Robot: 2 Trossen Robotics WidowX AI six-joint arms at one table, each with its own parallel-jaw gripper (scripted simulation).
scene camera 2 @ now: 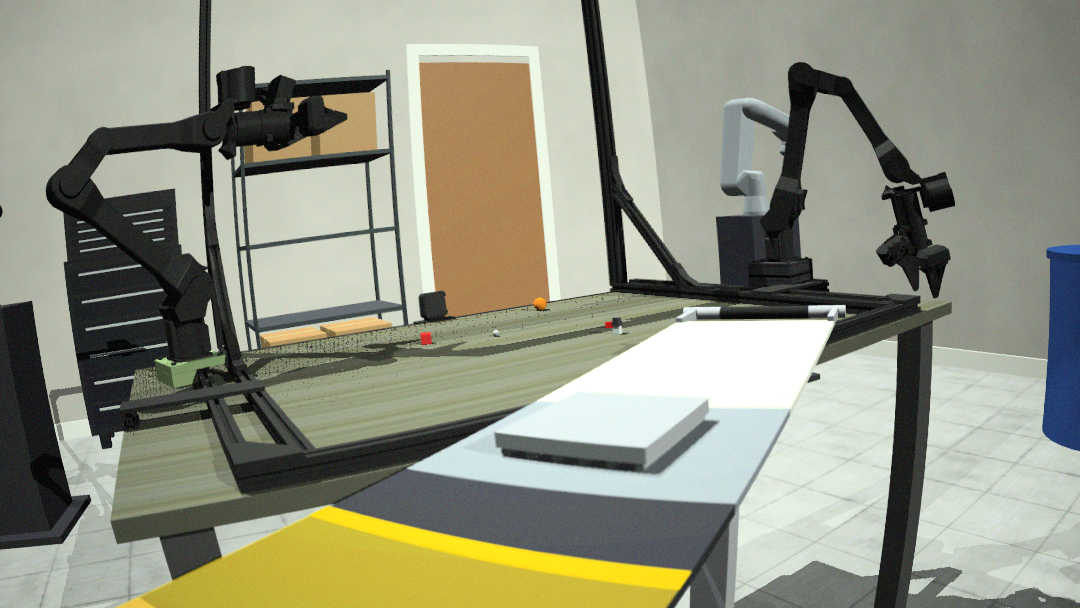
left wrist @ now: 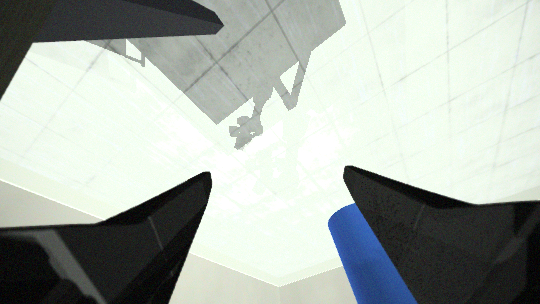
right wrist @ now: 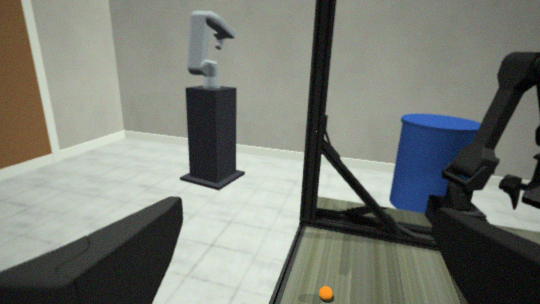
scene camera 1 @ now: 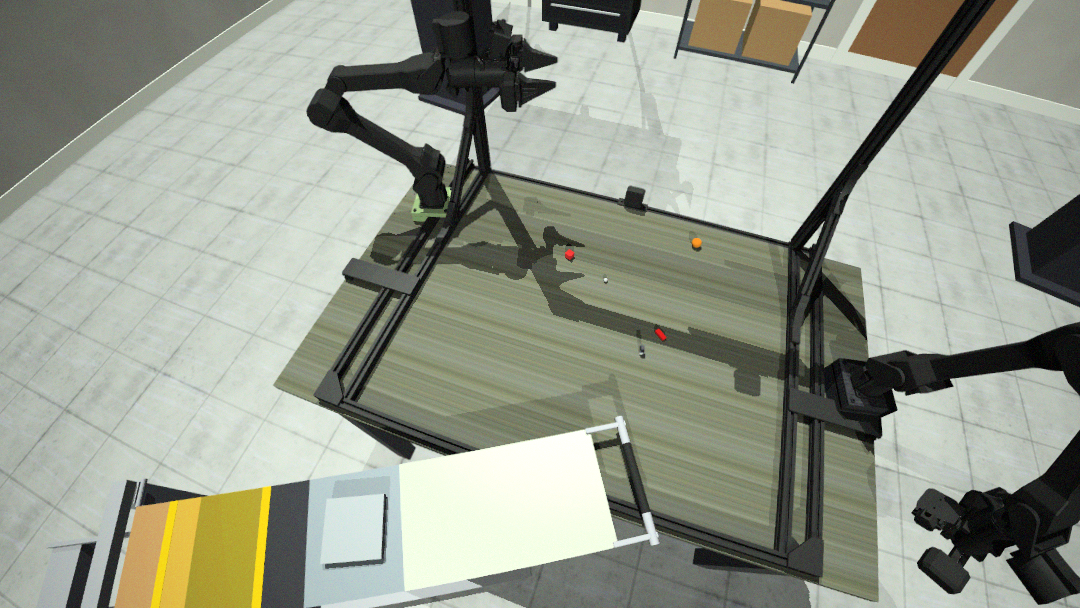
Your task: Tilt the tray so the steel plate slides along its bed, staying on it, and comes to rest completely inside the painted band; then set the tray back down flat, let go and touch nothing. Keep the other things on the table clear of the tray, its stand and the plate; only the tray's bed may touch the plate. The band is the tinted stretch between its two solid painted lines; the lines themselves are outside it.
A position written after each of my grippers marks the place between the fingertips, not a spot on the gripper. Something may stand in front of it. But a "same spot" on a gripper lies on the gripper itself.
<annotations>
my right gripper: scene camera 2; right wrist 307, 213; scene camera 1; not seen in the left wrist view (out of frame)
steel plate: scene camera 2; scene camera 1; not seen in the left wrist view (out of frame); not seen in the right wrist view (out of frame)
same spot on steel plate: (scene camera 1: 354, 526) = (scene camera 2: 605, 414)
same spot on my right gripper: (scene camera 2: 332, 118) = (scene camera 1: 536, 89)
</annotations>
